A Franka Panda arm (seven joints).
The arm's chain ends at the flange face. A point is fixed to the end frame.
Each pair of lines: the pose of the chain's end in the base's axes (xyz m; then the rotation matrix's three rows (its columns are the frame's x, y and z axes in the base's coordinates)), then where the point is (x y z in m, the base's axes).
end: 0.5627, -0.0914, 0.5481; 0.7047, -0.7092, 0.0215; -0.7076, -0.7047, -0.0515; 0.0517, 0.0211, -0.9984
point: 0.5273 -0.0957 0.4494
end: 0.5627, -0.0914, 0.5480; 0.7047, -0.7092, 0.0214; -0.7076, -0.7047, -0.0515; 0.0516, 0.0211, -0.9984
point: 0.5273 -0.0957 0.4493
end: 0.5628, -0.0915, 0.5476; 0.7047, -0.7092, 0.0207; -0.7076, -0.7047, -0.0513; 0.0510, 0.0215, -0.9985
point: 0.5274 -0.0957 0.4489
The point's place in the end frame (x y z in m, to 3 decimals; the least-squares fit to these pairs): -0.027 0.026 0.098
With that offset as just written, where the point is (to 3 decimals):
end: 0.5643, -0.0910, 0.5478; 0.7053, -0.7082, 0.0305; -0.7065, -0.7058, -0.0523; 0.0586, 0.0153, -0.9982
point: 0.530 -0.095 0.449
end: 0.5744, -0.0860, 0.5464; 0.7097, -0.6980, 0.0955; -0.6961, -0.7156, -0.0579; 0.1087, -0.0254, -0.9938
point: 0.546 -0.091 0.445
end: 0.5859, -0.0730, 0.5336; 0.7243, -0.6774, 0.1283; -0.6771, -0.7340, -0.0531; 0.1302, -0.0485, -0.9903
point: 0.561 -0.079 0.432
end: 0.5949, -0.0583, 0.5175; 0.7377, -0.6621, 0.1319; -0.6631, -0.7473, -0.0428; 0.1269, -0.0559, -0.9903
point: 0.571 -0.064 0.416
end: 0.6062, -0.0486, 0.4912; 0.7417, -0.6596, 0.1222; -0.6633, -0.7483, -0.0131; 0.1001, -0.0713, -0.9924
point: 0.581 -0.051 0.389
